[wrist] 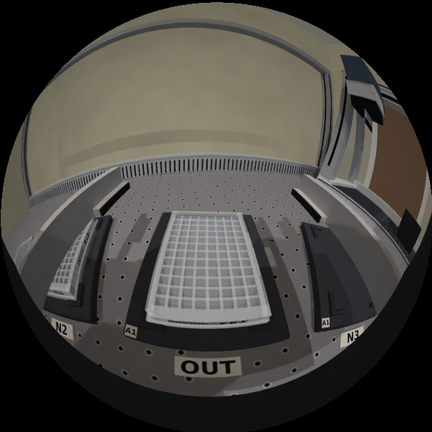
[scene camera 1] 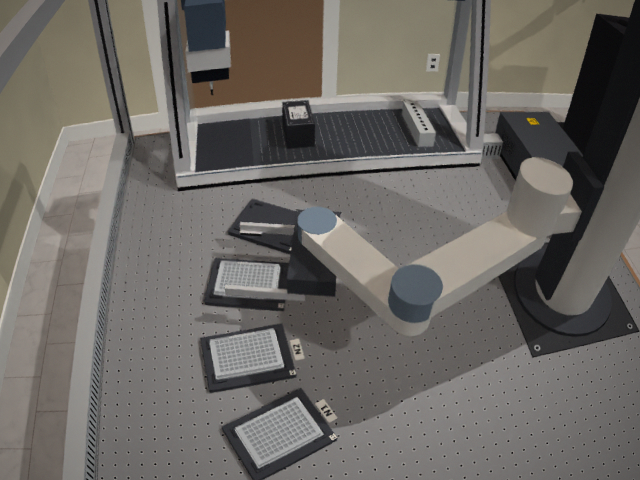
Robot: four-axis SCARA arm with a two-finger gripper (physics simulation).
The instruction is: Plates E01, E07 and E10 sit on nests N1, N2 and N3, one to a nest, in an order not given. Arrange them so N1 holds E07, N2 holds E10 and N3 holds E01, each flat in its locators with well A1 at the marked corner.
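Frame: origin at the arm's base, x ahead, y left, z up, level; centimetres.
Where they show: gripper, between the fingertips: (scene camera 1: 233, 256); arm's base, origin of its link: (scene camera 1: 562, 294).
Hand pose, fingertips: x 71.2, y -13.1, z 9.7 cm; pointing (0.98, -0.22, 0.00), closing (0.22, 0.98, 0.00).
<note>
Things, the pixels of their top centre, and the offset from my fingertips. "spot": a spot on its surface instead.
- OUT nest, a spot on its surface: (scene camera 1: 210, 294) spot: dx +5.7, dy +3.1, dz -7.3 cm
- white gridded plate, centre of its top: (scene camera 1: 246, 277) dx -2.2, dy +0.7, dz -5.8 cm
- Nest N3, centre of its top: (scene camera 1: 271, 221) dx -8.6, dy -15.6, dz -6.6 cm
- Nest N2, centre of its top: (scene camera 1: 246, 354) dx -0.7, dy +18.7, dz -6.6 cm
- Nest N1, centre of its top: (scene camera 1: 278, 432) dx -4.8, dy +35.4, dz -6.7 cm
- black box, a spot on its surface: (scene camera 1: 298, 129) spot: dx -17.6, dy -38.4, dz +2.3 cm
- white slotted block, a spot on its surface: (scene camera 1: 418, 124) spot: dx -49.3, dy -39.4, dz +1.0 cm
- tool head, centre of its top: (scene camera 1: 207, 40) dx +2.6, dy -38.5, dz +29.4 cm
- dark grey box, a spot on its surface: (scene camera 1: 537, 136) spot: dx -81.0, dy -29.7, dz +3.1 cm
My gripper (scene camera 1: 233, 258) (wrist: 211, 174) is open and empty, its fingers spread above and on either side of the OUT nest (scene camera 1: 210, 294) (wrist: 200, 337). A white gridded plate (scene camera 1: 248, 273) (wrist: 207, 270) lies on that nest; its front label is small and seems to read E01. Nest N3 (scene camera 1: 263, 211) (wrist: 335, 280) holds no plate; the hand hides part of it in the scene view. Nest N2 (scene camera 1: 253, 383) (wrist: 92, 290) holds a plate (scene camera 1: 247, 352) (wrist: 70, 270). Nest N1 (scene camera 1: 294, 453) holds another plate (scene camera 1: 279, 431). I cannot read either plate's label.
A framed deck (scene camera 1: 341, 169) stands behind the nests, bearing a black box (scene camera 1: 298, 129) and a white slotted block (scene camera 1: 418, 124). A tool head (scene camera 1: 207, 56) hangs at its left. The arm's column stands at the right, beside a dark grey box (scene camera 1: 537, 136).
</note>
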